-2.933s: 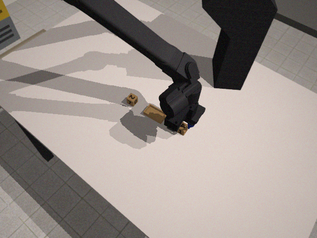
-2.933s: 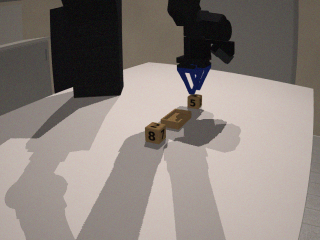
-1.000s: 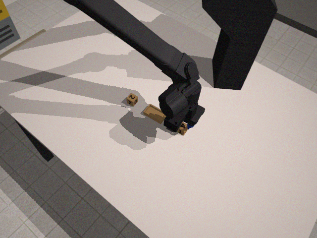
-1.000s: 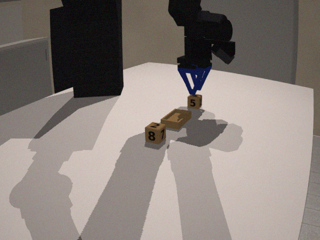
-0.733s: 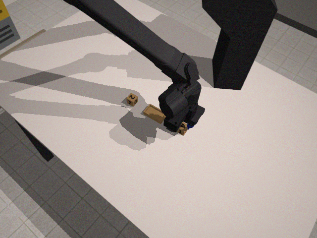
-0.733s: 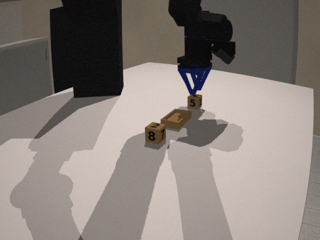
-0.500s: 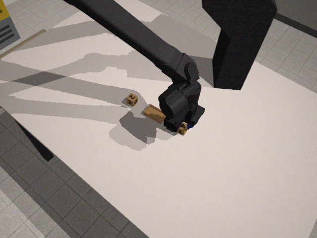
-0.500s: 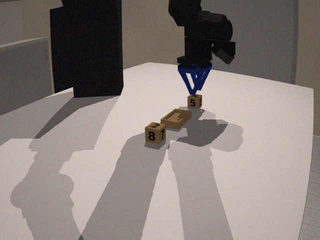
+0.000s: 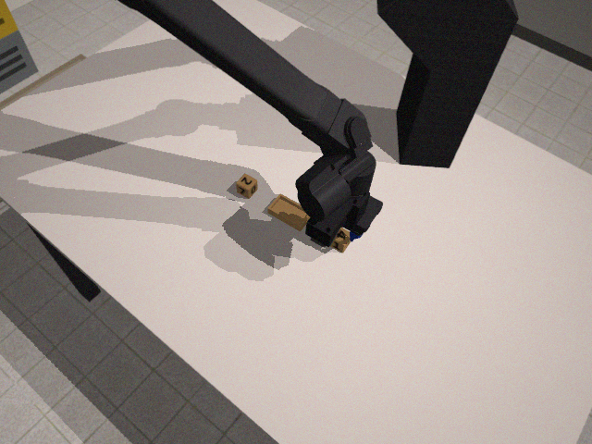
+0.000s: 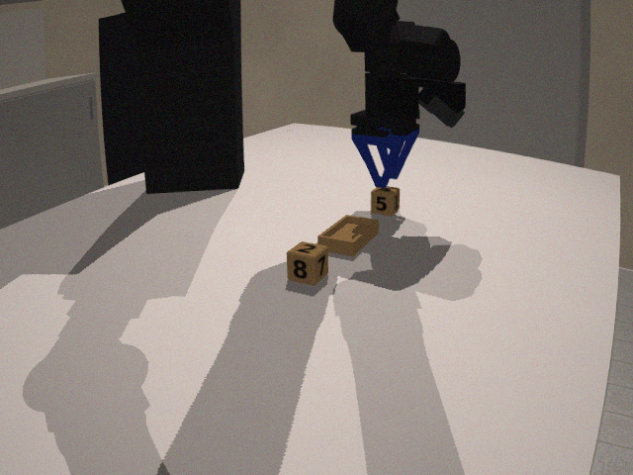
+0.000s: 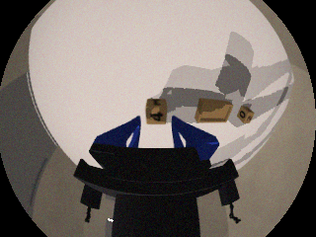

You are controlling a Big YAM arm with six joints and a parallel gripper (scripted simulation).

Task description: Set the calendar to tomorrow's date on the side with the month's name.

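Now: the wooden tray 120 mm to the right of my hand, 40 mm below it and 10 mm behind it. From my hand the other things lie so: wooden digit cube 220 mm to the right, 30 mm below, 20 mm behind.
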